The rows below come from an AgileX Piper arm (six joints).
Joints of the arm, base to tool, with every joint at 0 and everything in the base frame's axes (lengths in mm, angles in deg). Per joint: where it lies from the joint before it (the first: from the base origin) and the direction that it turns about. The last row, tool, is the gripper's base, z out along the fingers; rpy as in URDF.
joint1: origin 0 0 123 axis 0 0 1
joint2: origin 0 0 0 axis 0 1 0
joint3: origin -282.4 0 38.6 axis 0 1 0
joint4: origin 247.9 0 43.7 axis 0.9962 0 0.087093
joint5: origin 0 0 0 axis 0 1 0
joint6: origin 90.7 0 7.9 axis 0.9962 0 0.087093
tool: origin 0 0 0 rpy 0 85.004 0
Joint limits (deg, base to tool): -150..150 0..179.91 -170..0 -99.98..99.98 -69.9..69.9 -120..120
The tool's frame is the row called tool.
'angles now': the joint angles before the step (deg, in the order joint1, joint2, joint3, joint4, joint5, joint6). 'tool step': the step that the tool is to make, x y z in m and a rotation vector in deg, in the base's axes. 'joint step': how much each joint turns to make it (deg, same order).
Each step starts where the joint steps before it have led.
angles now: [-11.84, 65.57, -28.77, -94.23, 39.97, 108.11]
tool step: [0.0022, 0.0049, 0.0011, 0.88, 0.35, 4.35]
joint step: [-0.02, -0.99, 0.00, -0.05, -4.24, -1.96]
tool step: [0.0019, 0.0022, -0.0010, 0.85, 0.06, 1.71]
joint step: [0.03, 0.00, 0.00, -0.02, -1.88, -0.17]
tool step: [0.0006, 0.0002, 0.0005, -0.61, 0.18, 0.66]
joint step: [-0.03, 0.00, 0.00, -0.85, -0.27, -0.05]
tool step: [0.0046, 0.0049, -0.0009, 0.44, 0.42, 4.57]
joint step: [0.00, 0.01, 0.00, -1.95, -4.13, -0.11]
